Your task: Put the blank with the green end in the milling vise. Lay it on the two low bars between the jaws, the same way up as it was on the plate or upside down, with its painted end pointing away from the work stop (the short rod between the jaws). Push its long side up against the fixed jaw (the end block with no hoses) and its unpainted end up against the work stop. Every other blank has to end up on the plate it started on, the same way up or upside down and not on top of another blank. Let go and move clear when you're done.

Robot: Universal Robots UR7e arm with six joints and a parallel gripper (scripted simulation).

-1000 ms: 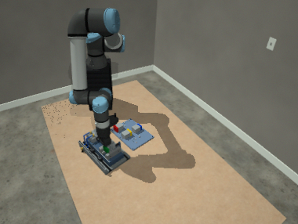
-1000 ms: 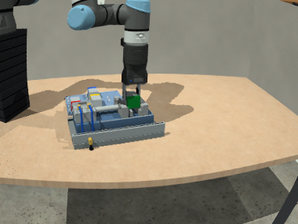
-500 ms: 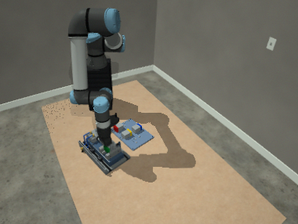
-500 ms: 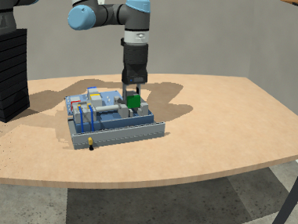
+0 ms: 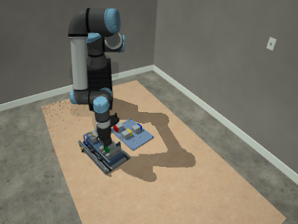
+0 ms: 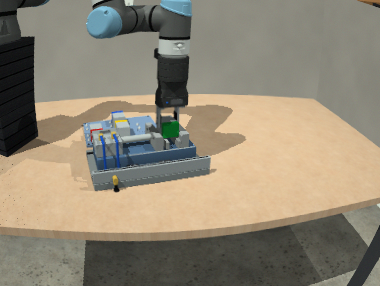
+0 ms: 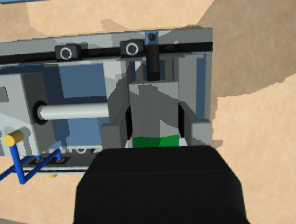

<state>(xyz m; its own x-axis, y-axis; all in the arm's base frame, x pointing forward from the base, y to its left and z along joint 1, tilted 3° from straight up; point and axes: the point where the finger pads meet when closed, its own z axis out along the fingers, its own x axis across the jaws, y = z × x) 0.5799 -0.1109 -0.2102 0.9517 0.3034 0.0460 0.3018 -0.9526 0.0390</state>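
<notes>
Right now my hand is 2 cm above the green-ended blank. From my hand the other things lie so: piston rod (8 cm behind, 4 cm below, 3 cm to the right); then work stop rod (4 cm to the left, 3 cm below, 1 cm behind); then fixed jaw (4 cm below, 3 cm ahead, 1 cm to the left).
</notes>
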